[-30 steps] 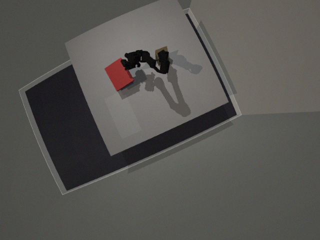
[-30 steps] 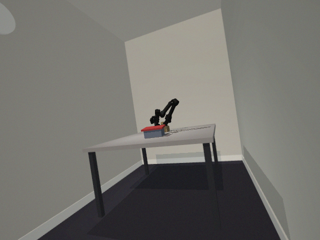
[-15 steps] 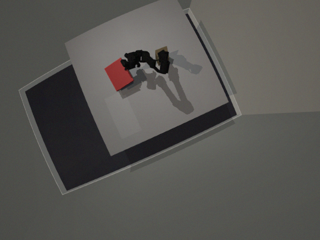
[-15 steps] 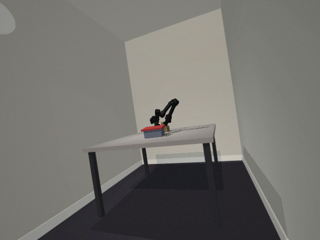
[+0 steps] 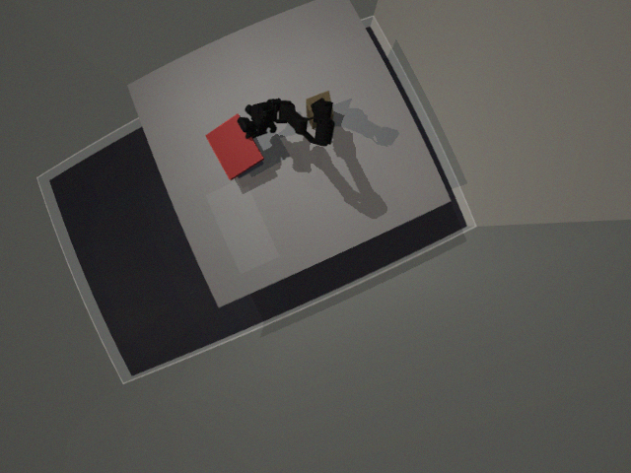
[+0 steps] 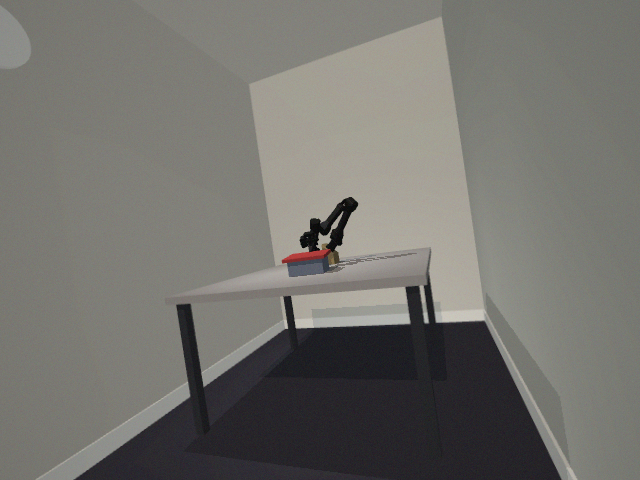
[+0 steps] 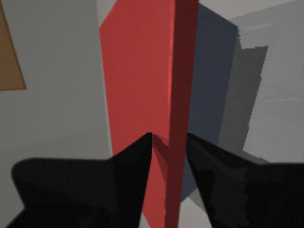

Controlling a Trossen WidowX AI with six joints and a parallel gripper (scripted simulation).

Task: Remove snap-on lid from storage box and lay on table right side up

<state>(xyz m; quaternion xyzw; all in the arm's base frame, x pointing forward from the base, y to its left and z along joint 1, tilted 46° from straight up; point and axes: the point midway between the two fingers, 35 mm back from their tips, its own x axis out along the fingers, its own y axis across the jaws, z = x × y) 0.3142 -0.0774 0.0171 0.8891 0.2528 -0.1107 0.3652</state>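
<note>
My gripper tip is 80 mm short of the red lid. Also, from my gripper tip: storage box (70 mm ahead, 60 mm below).
</note>
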